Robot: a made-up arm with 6 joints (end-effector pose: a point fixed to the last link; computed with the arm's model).
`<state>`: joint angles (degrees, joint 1 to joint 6).
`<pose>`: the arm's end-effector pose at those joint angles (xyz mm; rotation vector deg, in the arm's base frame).
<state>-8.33 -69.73 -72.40 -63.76 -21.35 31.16</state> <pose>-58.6 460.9 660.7 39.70 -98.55 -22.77</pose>
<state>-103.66 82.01 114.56 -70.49 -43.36 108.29</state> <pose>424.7 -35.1 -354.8 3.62 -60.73 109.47</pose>
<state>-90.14 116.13 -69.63 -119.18 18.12 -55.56</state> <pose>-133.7 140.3 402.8 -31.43 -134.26 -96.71</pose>
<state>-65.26 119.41 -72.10 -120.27 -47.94 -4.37</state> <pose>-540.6 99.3 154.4 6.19 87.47 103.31</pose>
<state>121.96 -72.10 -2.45 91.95 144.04 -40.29</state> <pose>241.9 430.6 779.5 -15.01 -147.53 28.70</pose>
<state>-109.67 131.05 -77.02 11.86 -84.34 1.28</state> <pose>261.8 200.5 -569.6 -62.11 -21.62 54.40</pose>
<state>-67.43 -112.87 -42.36 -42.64 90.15 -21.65</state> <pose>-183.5 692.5 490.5 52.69 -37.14 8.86</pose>
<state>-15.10 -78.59 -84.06 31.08 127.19 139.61</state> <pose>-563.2 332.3 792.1 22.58 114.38 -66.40</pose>
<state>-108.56 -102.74 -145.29 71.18 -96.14 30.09</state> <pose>252.1 663.6 129.9 17.18 -10.60 -12.70</pose>
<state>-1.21 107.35 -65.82 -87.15 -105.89 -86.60</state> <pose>-592.3 -257.8 -356.9 -18.82 0.03 -119.55</pose>
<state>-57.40 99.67 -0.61 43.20 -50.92 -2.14</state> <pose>318.9 -233.5 -72.6 -129.32 -11.43 -16.08</pose>
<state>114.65 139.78 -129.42 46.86 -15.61 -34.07</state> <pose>58.5 -276.5 -391.8 -28.62 63.29 -78.58</pose>
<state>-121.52 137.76 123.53 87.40 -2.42 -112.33</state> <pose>67.5 486.4 137.3 -26.56 -72.47 91.76</pose>
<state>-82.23 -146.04 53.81 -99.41 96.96 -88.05</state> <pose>-79.8 65.5 -391.1 -75.10 -17.85 126.42</pose>
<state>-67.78 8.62 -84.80 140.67 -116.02 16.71</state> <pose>-442.4 471.6 316.8 51.48 32.84 77.77</pose>
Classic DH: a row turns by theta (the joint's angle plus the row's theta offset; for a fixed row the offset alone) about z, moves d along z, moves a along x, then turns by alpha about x. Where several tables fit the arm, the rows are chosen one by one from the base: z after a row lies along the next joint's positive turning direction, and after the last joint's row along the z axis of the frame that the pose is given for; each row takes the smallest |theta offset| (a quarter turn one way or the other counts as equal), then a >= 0, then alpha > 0; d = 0 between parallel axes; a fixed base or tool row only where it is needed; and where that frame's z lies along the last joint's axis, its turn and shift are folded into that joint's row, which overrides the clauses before.
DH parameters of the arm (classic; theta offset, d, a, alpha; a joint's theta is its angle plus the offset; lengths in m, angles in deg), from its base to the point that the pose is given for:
joint 1: 90 0.199 0.069 -90
joint 2: -90 0.136 0.08 -90
joint 3: -90 0.204 0.024 90
joint 4: 0 -0.247 -0.023 -90
joint 5: 0 0.354 0 90
joint 6: -46.33 0 -0.0608 180
tool (fixed): 133.67 -0.389 0 0

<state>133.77 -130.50 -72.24 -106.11 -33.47 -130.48</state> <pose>-0.9 -219.9 644.6 -39.59 142.65 -60.32</pose>
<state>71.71 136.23 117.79 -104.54 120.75 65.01</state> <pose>-187.2 416.7 252.3 128.58 -99.69 34.84</pose>
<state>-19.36 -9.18 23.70 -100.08 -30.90 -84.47</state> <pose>-439.6 534.6 411.0 28.50 -61.62 147.75</pose>
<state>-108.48 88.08 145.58 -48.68 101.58 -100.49</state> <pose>-20.3 -546.9 3.3 -103.37 100.20 36.19</pose>
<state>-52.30 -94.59 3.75 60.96 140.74 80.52</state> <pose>-429.7 -364.8 738.6 48.33 117.25 50.78</pose>
